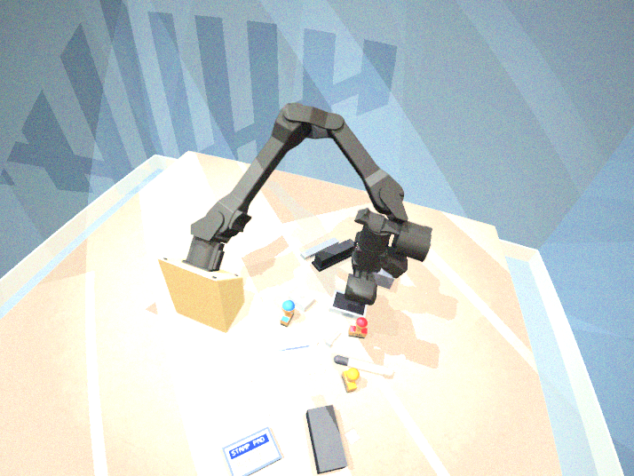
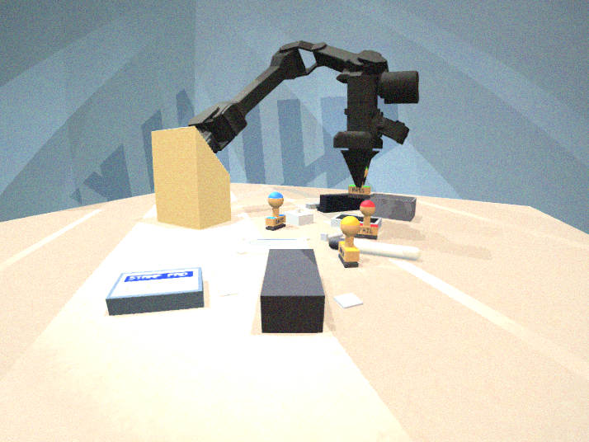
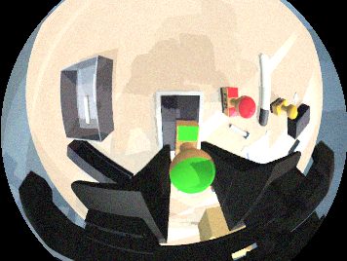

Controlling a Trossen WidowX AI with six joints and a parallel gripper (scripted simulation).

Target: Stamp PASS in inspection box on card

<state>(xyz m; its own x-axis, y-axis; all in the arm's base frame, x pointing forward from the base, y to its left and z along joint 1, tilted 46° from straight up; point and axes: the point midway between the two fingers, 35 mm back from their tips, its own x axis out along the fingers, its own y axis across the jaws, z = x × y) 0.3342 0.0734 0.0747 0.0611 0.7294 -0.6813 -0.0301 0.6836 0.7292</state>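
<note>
Right now the ink pad is 70 mm below my gripper tip. Also, from my gripper tip: red-knobbed stamp (30 mm ahead, 70 mm to the right, 60 mm below); then green knob stamp (right at my gripper tip); then grey tray (50 mm ahead, 140 mm to the left, 70 mm below).
</note>
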